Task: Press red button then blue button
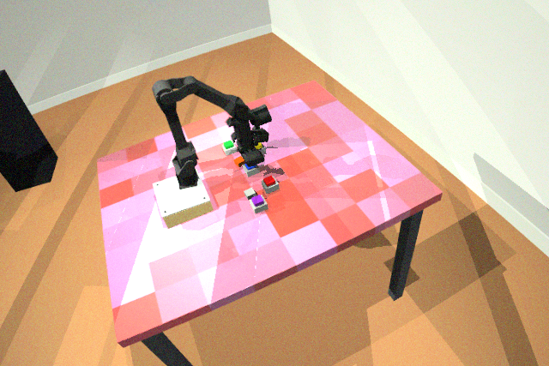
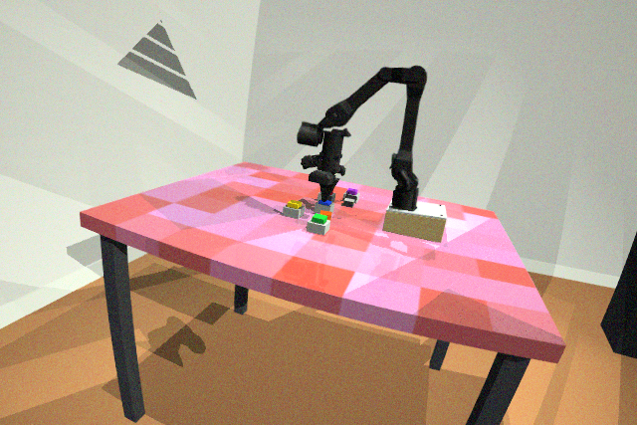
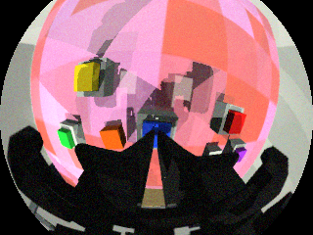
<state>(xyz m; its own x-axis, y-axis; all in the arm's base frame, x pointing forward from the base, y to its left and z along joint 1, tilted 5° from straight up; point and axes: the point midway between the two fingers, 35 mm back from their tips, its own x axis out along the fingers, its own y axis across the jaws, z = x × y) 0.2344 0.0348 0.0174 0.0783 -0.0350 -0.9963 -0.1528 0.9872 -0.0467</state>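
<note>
The blue button is 1 cm below my gripper tip. From my gripper tip the other things lie so: small orange block 6 cm to the left, 4 cm behind, 2 cm below; yellow button 10 cm to the left, 5 cm ahead; red button 11 cm to the right, 4 cm ahead.
</note>
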